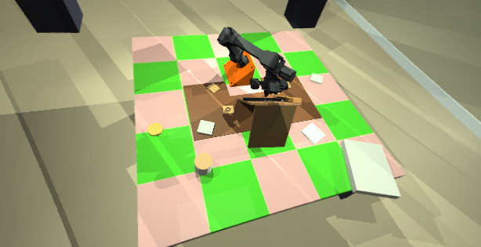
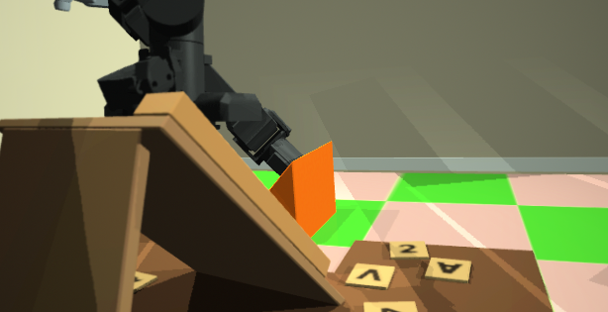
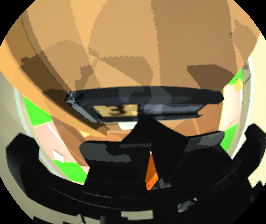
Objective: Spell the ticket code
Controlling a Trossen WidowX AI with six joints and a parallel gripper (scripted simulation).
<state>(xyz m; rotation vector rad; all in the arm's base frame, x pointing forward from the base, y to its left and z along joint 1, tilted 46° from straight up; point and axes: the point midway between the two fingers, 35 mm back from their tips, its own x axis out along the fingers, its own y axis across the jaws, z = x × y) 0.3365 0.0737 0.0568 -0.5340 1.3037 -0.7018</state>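
Right now the tan tile is 30 mm to the left of my gripper tip, 20 mm ahead of it and 10 mm below it. The rest, counted from my gripper tip: ticket (90 mm below, 50 mm behind, 20 mm to the left); white slab (460 mm to the left, 420 mm ahead, 150 mm below).
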